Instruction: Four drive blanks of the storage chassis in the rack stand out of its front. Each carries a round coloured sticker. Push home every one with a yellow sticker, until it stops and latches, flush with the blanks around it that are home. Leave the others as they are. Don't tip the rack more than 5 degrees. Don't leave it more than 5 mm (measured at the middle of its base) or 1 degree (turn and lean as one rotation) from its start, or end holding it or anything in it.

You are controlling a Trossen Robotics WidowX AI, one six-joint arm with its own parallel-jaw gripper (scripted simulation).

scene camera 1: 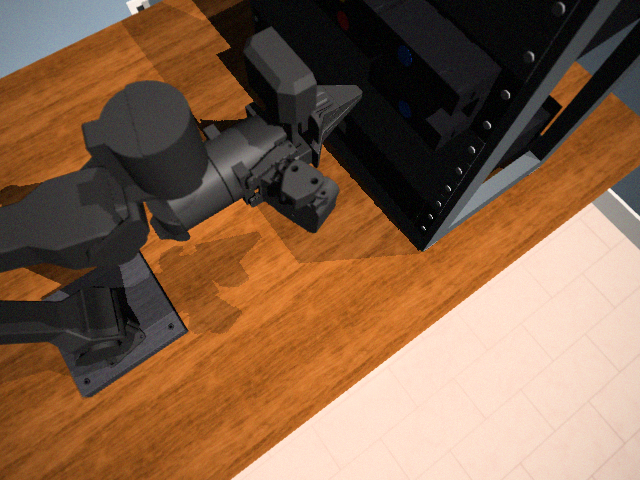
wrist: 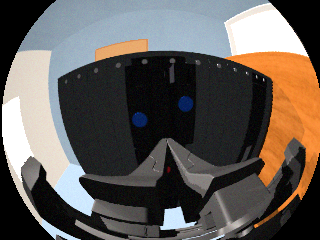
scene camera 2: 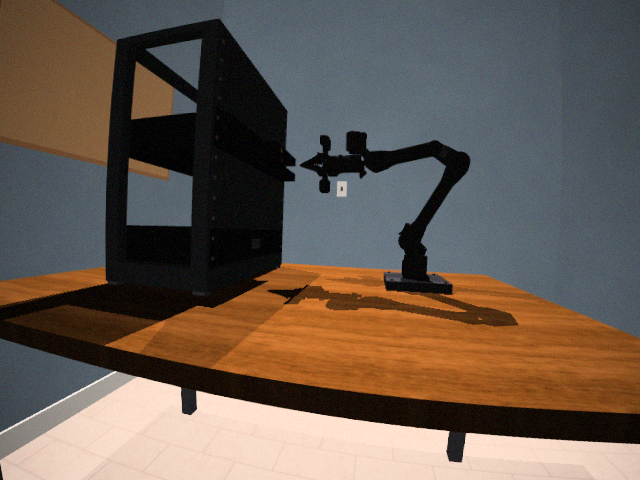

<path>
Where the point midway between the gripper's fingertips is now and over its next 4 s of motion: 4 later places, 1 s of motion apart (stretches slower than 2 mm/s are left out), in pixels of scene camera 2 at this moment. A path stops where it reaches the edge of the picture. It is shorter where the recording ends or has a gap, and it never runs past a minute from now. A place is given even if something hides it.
My gripper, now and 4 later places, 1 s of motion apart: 300,165; 295,152; 283,150; 282,150; 278,150
</path>
